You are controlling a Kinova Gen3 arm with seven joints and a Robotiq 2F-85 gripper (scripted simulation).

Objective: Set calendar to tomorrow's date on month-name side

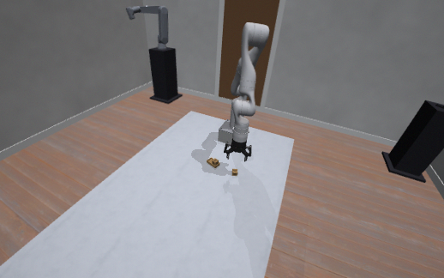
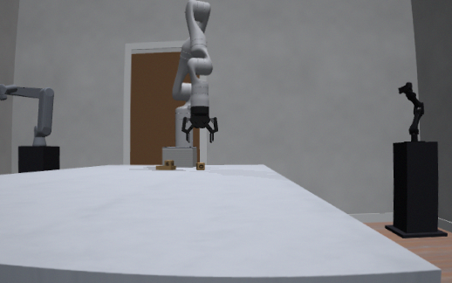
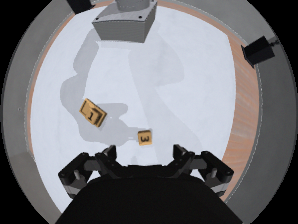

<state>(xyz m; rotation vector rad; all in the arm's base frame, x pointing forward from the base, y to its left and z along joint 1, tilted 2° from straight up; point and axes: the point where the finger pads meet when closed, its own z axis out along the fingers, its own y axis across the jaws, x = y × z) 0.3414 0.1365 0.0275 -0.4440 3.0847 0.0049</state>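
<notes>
Right now my hand is 10 cm above the wooden digit cube. From my hand the other things lie so: wooden calendar tray 15 cm to the right, 11 cm below, 2 cm behind.
</notes>
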